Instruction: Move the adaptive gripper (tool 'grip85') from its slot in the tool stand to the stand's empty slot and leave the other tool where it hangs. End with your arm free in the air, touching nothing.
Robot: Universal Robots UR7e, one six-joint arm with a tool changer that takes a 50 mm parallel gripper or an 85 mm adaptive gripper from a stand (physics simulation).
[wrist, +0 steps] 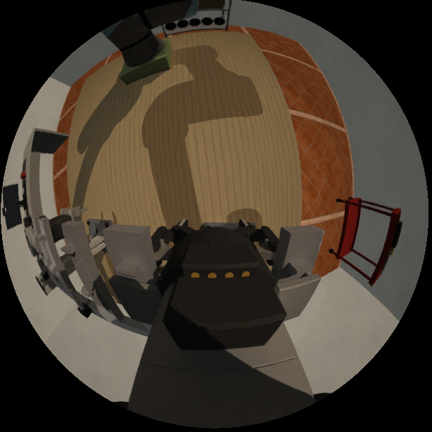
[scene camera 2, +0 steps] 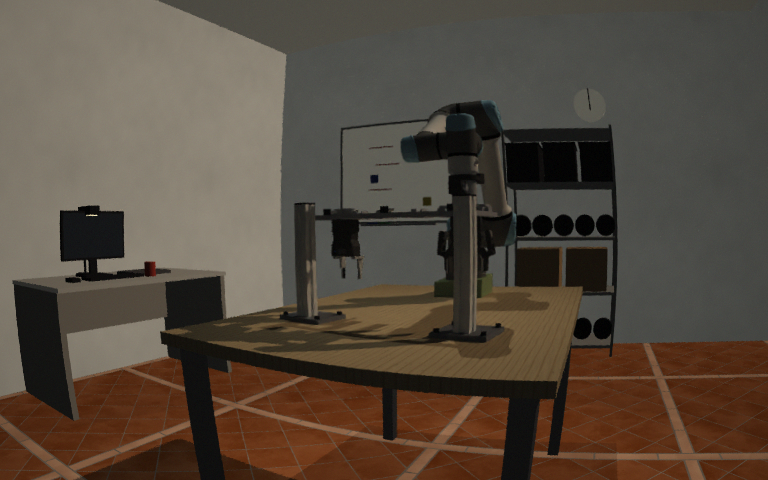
Observation:
In view: a dark parallel gripper (scene camera 2: 345, 243), an adaptive gripper (scene camera 2: 488, 234) and a tool stand (scene camera 2: 463, 327).
The dark parallel gripper also shows in the wrist view (wrist: 68, 213). The adaptive gripper shows as well in the wrist view (wrist: 212, 252). The tool stand also shows in the wrist view (wrist: 130, 249).

